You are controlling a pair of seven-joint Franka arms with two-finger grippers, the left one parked.
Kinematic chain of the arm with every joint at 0, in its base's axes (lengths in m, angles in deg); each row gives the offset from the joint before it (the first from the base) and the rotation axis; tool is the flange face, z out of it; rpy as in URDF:
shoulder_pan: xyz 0 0 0.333 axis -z
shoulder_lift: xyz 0 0 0 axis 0.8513 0.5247 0
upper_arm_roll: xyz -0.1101 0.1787 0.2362 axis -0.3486 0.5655 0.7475
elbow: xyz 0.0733 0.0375 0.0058 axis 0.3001 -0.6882 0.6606
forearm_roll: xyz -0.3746 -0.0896 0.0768 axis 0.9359 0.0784 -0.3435
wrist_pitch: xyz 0 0 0 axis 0.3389 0.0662 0.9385
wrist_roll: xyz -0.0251 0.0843 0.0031 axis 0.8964 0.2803 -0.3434
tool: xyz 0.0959 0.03 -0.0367 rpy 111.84 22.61 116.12
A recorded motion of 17 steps. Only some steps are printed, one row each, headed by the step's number.
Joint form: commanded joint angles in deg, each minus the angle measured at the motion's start. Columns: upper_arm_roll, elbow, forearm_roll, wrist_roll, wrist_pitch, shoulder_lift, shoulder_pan.
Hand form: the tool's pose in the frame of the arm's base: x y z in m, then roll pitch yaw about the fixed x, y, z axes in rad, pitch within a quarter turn. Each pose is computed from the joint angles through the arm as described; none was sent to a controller.
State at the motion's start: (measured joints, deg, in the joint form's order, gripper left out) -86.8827 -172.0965 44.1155 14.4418 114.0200 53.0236 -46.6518
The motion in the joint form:
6: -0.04 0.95 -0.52 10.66 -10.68 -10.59 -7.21
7: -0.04 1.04 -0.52 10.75 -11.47 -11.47 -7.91
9: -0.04 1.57 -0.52 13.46 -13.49 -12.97 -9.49
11: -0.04 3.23 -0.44 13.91 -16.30 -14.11 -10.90
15: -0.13 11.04 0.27 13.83 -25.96 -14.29 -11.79
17: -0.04 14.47 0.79 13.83 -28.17 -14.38 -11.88
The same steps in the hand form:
6: 0.5555 -0.0687 0.4573 -3.0812 -0.0110 -0.1376
7: 0.5532 -0.0616 0.4654 -3.0799 -0.0140 -0.1261
9: 0.5490 -0.0457 0.4812 -3.0771 -0.0112 -0.1435
11: 0.5462 -0.0318 0.5016 -3.0761 -0.0105 -0.1232
15: 0.5450 -0.0241 0.5539 -3.0867 0.0177 -0.0949
17: 0.5457 -0.0232 0.5800 -3.0944 -0.0055 -0.0886

